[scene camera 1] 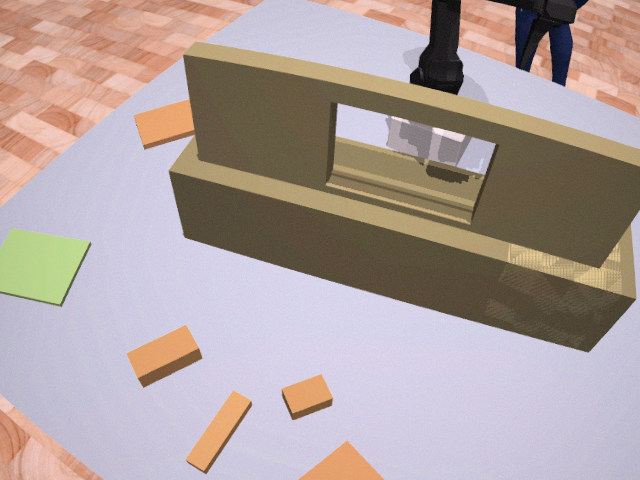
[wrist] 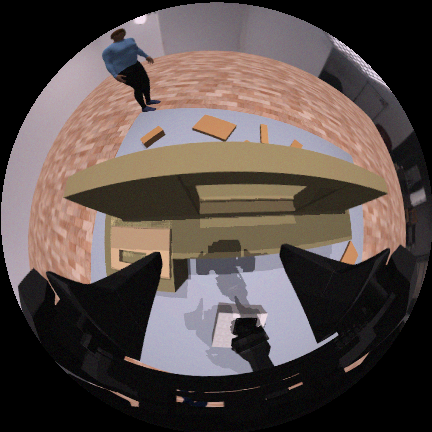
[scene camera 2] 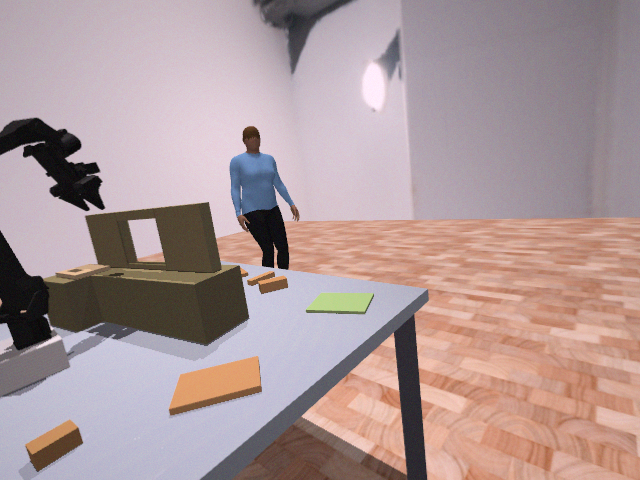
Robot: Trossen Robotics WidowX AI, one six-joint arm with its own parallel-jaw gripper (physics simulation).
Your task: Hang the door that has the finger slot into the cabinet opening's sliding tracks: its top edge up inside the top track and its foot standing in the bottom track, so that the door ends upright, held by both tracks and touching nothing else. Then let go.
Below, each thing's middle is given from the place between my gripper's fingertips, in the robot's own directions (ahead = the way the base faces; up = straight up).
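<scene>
Measured from the tan door with finger slot (wrist: 133, 238), my gripper is 20 cm above it, 18 cm to the right of it and 3 cm past it. The grooved bottom track (scene camera 1: 436, 209) is 10 cm ahead of my hand, 6 cm to the right of it and 21 cm below it. As for the green sheet (scene camera 1: 46, 266), it is far ahead of my hand, far below it and far to the right of it.
</scene>
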